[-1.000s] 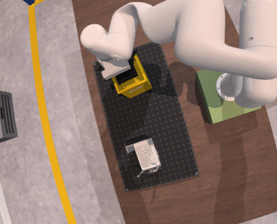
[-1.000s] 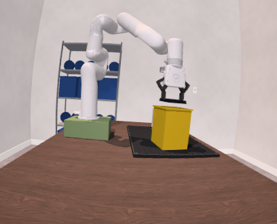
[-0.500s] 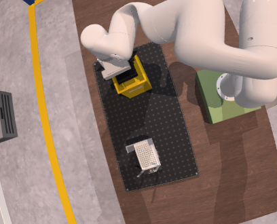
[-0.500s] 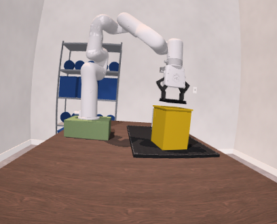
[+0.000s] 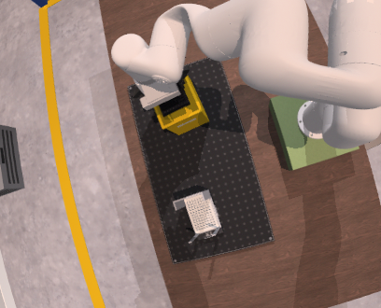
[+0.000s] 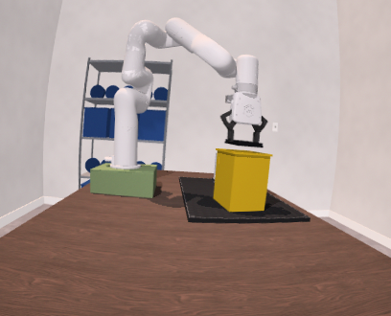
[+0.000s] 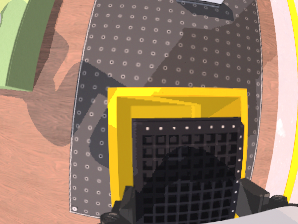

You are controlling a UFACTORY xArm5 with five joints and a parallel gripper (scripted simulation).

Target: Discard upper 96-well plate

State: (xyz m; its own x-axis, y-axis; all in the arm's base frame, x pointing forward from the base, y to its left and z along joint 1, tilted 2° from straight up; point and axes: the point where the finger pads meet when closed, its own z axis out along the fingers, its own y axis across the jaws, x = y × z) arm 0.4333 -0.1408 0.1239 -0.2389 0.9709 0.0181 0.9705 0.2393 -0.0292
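Now: hand 1 cm above the black 96-well plate. From my hand the other things lie so: white well plate: 1 cm behind, 38 cm to the left, 19 cm below; yellow plastics bin W1: 13 cm below.
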